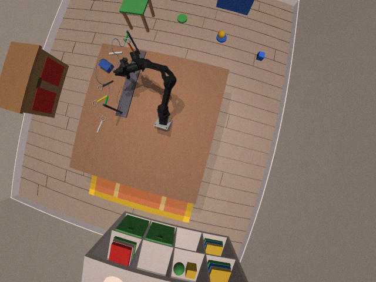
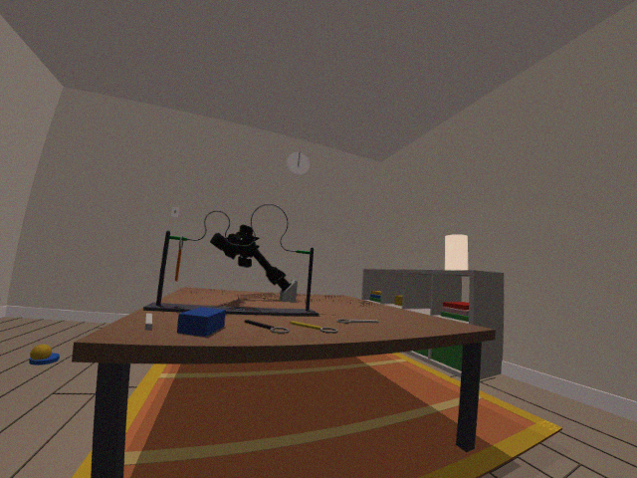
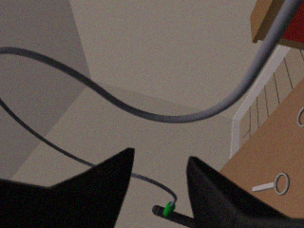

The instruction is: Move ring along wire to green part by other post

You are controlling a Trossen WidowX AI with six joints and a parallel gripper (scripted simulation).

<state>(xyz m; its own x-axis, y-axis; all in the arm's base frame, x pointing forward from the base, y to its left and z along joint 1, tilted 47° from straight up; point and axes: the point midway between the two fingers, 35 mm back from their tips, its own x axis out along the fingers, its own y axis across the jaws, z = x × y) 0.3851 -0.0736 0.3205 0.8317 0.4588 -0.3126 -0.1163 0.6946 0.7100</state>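
Right now my gripper tip is 30 cm to the left of the ring with orange handle and 8 cm above it. Round my gripper tip: black-handled ring: 28 cm ahead, 1 cm to the left, 29 cm below; yellow-handled ring: 29 cm ahead, 17 cm to the left, 29 cm below; blue box: 29 cm ahead, 18 cm to the right, 27 cm below.
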